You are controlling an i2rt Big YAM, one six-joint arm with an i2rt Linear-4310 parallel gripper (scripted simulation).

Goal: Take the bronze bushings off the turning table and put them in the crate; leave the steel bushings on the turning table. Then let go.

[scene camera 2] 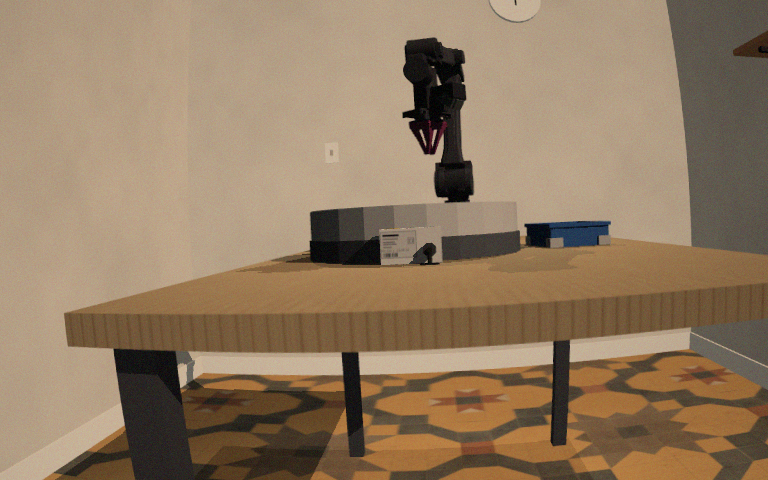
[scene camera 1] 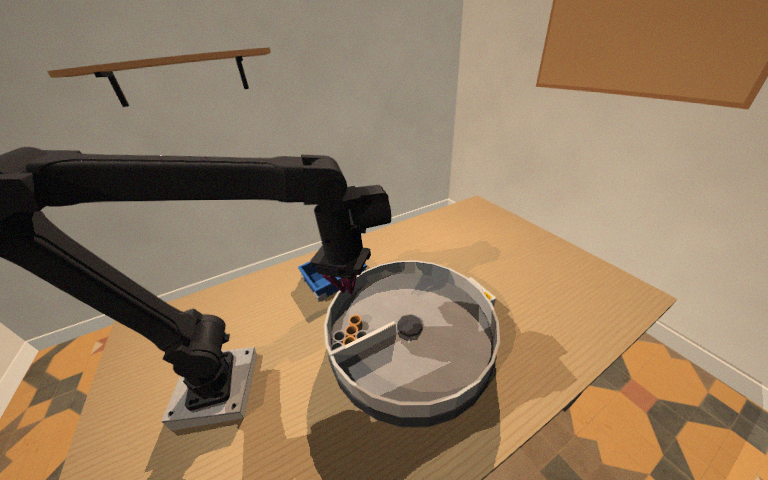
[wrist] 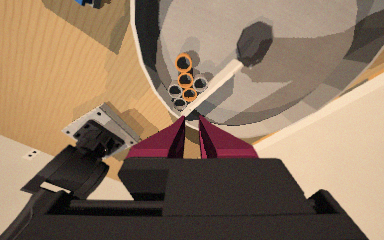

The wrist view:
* my gripper: 192, 120
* grey round turning table: 286, 57
